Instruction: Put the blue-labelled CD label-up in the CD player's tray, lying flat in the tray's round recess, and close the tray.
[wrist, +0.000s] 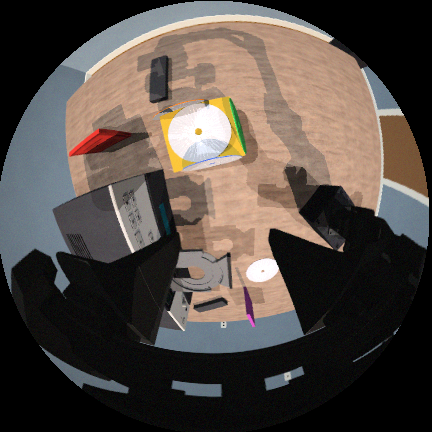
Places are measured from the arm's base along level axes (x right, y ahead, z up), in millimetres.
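Pixels of known places: gripper, fingertip midpoint: (224, 236); arm's base, origin of the base link: (340, 220).
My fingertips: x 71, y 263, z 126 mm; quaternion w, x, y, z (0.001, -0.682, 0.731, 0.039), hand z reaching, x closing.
For each thing: its top centre in the pictures, then the offset to it from my fingertips. "pt": a spot on its surface instead.
- yellow case, surface spot: (178, 164) pt dy +81, dx +53, dz -182 mm
- pale disc, middle of its top: (198, 130) dy +34, dx +112, dz -180 mm
- orange-edged disc, surface spot: (185, 104) pt dy +50, dx +167, dz -167 mm
- white disc, middle of its top: (262, 270) dy -118, dx -317, dz -254 mm
- red case, middle of its top: (81, 143) dy +303, dx +168, dz -130 mm
- black bar, middle of its top: (157, 75) dy +131, dx +319, dz -235 mm
- magenta-purple case, middle of its top: (250, 320) dy -73, dx -467, dz -130 mm
- dark bar, middle of its top: (209, 307) dy +96, dx -524, dz -235 mm
The CD player (87, 220) stands at the left in the wrist view, partly hidden by a finger. Its grey tray (216, 274) is out, and no disc shows in its round recess. A pale disc with a blue arc and small blue marks (212, 163) shows as a thin sliver at the near edge of a yellow case (178, 164); most of it is hidden, and how it is held there is unclear. My gripper (224, 236) is open and empty, high above the table, with the tray beyond its fingertips.
A pale disc (182, 132) lies on the yellow case, beside an orange-edged disc (185, 104). A white disc (259, 270) lies right of the tray. A red case (97, 142), a black bar (159, 79), a magenta-purple case (249, 305), a dark bar (211, 304) and a black block (327, 212) stand around.
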